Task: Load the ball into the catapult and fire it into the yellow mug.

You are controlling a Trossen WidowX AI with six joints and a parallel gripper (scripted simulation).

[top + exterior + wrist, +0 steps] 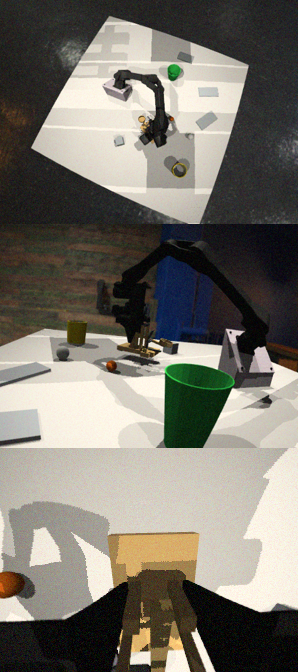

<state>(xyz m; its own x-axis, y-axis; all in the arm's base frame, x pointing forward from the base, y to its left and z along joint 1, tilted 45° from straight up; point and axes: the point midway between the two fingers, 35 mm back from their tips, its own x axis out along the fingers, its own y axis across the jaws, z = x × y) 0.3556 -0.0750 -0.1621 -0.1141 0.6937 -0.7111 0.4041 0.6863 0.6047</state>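
Right now my gripper tip is 17 cm to the right of the orange ball, 6 cm short of it and 5 cm above it. The rest, counted from my gripper tip: wooden catapult: 6 cm behind, 5 cm to the left, 2 cm above; then white ball: 23 cm ahead, 12 cm to the left, 4 cm below; then small grey cube: 18 cm behind, 14 cm to the right, 4 cm below.
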